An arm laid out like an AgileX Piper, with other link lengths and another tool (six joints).
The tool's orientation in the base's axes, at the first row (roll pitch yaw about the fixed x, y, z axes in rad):
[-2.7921 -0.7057 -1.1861]
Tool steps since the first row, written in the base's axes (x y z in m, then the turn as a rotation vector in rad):
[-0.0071 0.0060 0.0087 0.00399 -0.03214 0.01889]
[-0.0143 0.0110 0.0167 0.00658 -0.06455 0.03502]
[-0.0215 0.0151 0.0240 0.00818 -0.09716 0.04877]
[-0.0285 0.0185 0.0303 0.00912 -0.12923 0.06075]
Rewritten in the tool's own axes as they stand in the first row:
[-0.0006 0.0000 -0.0127 0.03607 0.00988 0.00269]
[-0.0010 0.0008 -0.0246 0.07013 0.02174 0.00671]
[-0.0012 0.0022 -0.0355 0.10252 0.03510 0.01198]
[-0.0015 0.0042 -0.0453 0.13318 0.04915 0.01792]

